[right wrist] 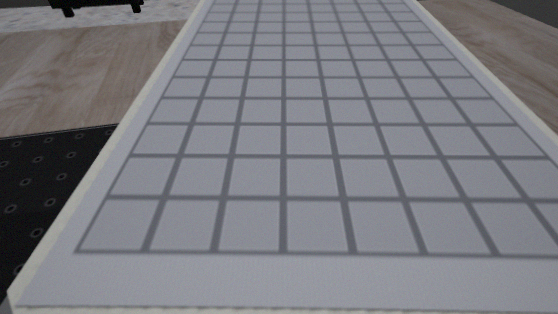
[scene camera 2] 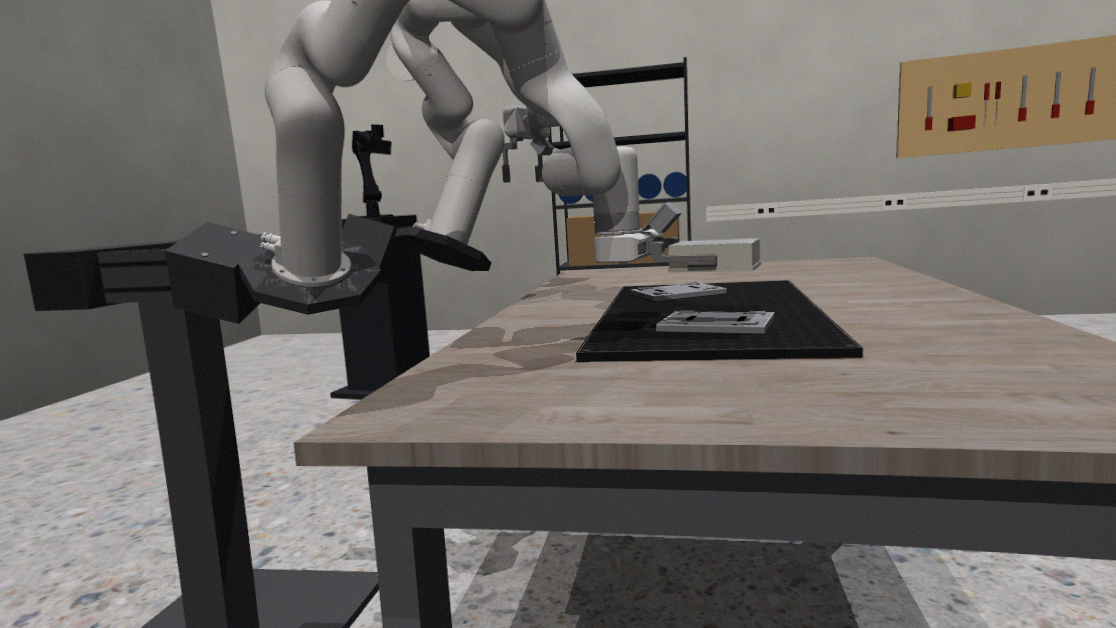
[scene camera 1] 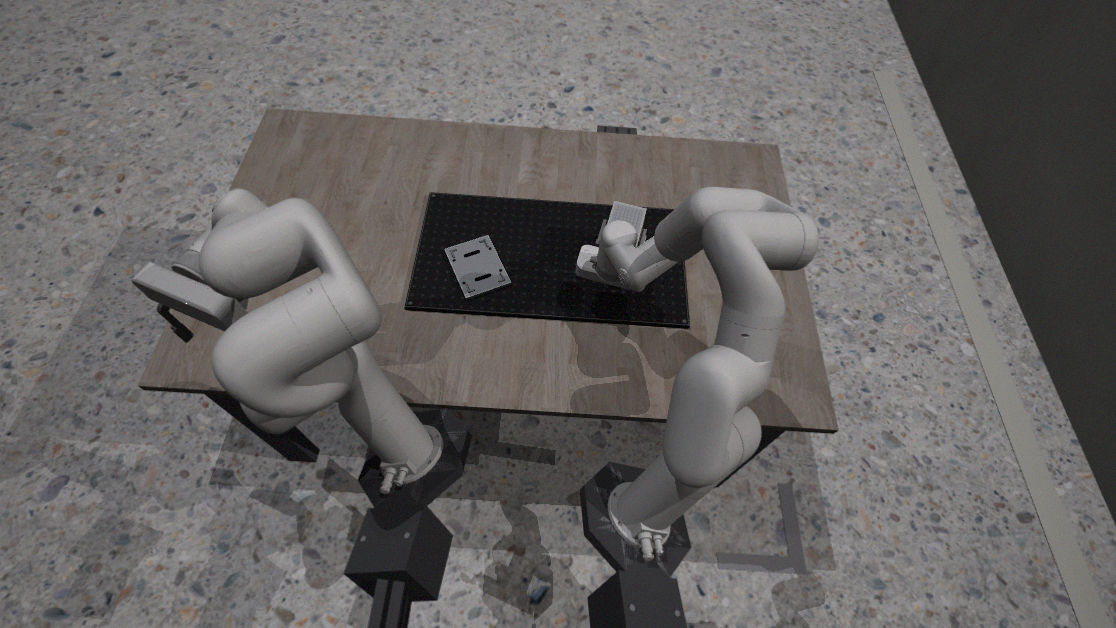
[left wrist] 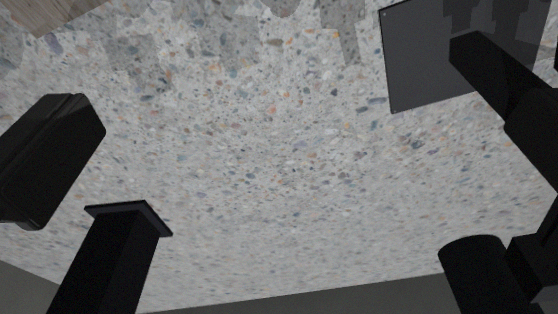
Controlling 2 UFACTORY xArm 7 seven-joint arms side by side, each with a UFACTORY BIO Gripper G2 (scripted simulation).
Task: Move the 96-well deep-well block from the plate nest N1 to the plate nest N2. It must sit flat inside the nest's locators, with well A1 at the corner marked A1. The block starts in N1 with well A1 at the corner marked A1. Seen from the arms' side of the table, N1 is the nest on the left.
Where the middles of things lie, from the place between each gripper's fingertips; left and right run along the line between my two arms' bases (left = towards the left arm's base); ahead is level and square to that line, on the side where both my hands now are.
I see the pale deep-well block [scene camera 1: 635, 215] 1 cm ahead of my right hand. From my right hand the other things lie so: nest N1 [scene camera 1: 467, 269]: 34 cm to the left, 13 cm behind, 10 cm below; then nest N2 [scene camera 2: 704, 318]: 10 cm below, 1 cm ahead.
The nest N1 is 470 mm ahead of my left hand, 290 mm to the right of it and 280 mm below it. The rest, counted from my left hand: nest N2: 610 mm ahead, 630 mm to the right, 280 mm below; then pale deep-well block: 610 mm ahead, 630 mm to the right, 170 mm below.
